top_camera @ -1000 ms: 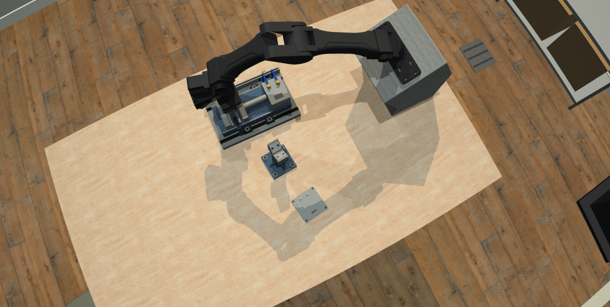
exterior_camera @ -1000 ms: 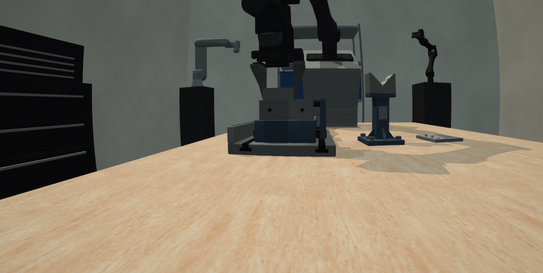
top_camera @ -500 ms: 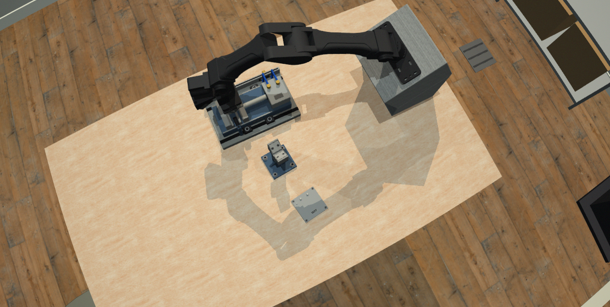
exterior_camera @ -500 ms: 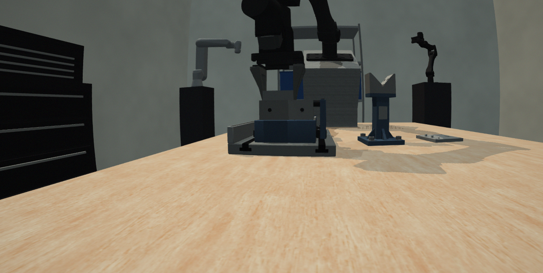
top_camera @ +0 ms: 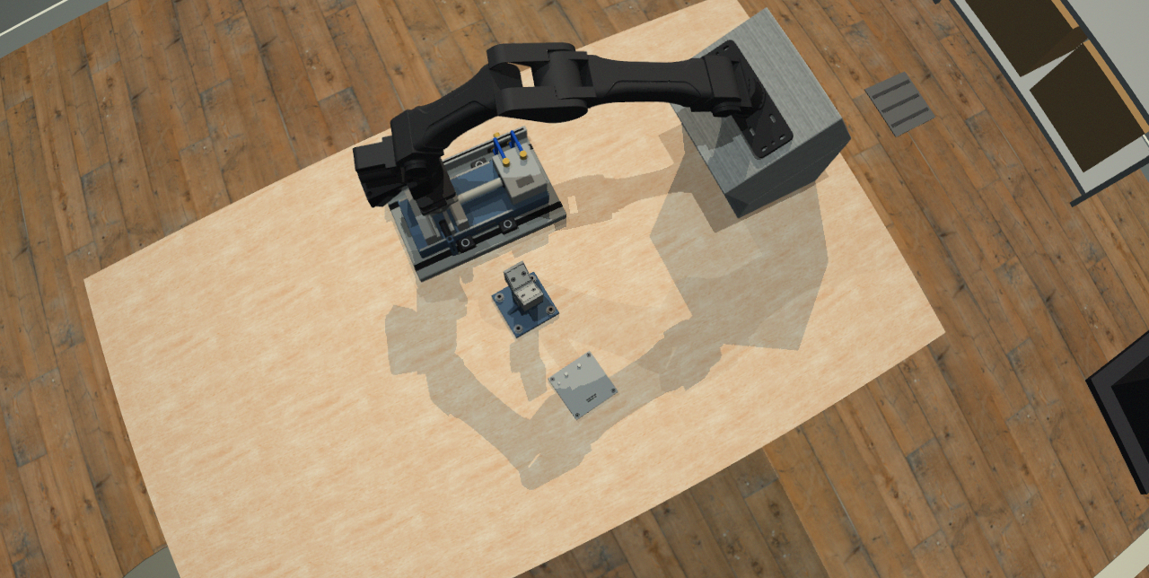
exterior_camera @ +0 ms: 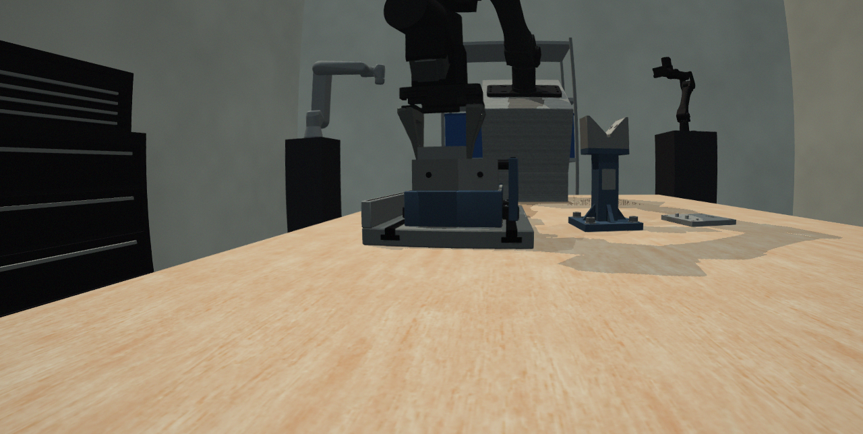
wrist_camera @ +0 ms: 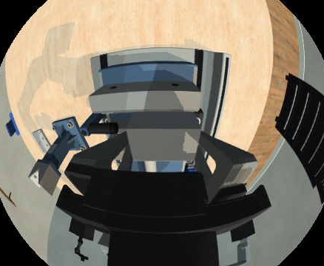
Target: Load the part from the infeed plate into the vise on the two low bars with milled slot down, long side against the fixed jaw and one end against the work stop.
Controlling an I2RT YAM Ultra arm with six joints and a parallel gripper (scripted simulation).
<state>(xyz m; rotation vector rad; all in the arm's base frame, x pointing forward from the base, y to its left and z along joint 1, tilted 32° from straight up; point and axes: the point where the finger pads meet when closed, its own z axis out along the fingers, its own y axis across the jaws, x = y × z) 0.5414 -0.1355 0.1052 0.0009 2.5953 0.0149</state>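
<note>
The part is 1 cm below my hand. Also, from my hand: work stop rod 1 cm ahead, 7 cm to the left, 1 cm below; fixed jaw 4 cm ahead, 2 cm to the left, 2 cm below; vise 6 cm behind, 2 cm to the left, 6 cm below.
</note>
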